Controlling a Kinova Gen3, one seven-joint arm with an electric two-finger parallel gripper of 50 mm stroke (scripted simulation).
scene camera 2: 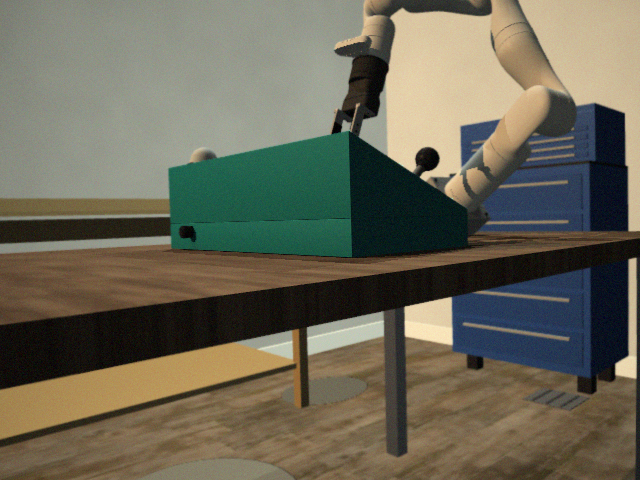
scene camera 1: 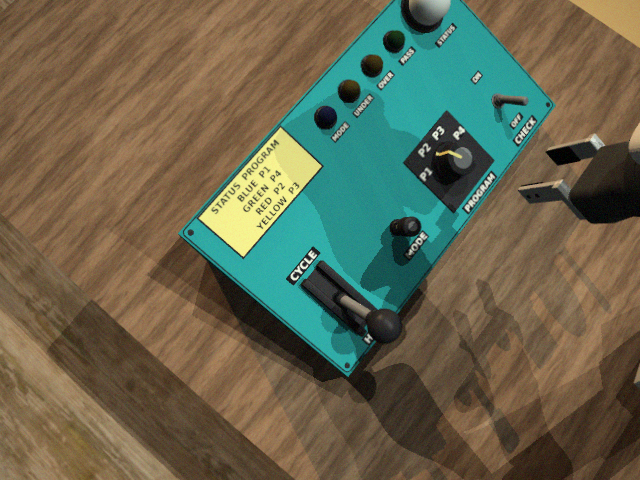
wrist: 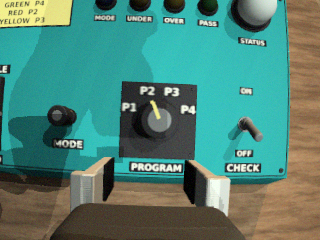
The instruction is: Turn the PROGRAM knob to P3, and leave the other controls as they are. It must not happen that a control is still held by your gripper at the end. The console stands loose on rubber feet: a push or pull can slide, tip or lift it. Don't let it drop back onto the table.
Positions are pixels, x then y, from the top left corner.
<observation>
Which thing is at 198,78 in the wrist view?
A teal console.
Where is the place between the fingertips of my gripper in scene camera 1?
539,175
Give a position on a teal console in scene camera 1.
312,211
</observation>
